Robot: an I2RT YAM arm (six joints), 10 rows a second.
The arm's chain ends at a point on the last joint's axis. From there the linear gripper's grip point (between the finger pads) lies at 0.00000 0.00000 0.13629 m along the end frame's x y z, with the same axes.
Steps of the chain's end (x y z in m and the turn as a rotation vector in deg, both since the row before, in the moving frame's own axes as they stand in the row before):
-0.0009, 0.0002, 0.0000, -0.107, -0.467, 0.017
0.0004, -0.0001, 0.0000, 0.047, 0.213, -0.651
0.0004, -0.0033, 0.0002, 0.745, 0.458, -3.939
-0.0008, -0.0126, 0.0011, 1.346, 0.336, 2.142
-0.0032, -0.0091, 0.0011, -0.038, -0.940, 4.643
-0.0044, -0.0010, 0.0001, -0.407, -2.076, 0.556
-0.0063, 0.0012, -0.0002, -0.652, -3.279, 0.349
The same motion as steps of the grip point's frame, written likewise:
-0.0020, 0.0005, 0.0000, -0.107, -0.467, 0.017
0.0009, -0.0002, 0.0000, 0.047, 0.213, -0.651
0.0014, -0.0051, 0.0002, 0.745, 0.458, -3.939
0.0001, -0.0158, 0.0011, 1.346, 0.336, 2.142
-0.0054, -0.0091, 0.0011, -0.038, -0.940, 4.643
-0.0093, -0.0001, 0.0000, -0.407, -2.076, 0.556
-0.0141, 0.0027, -0.0004, -0.652, -3.279, 0.349

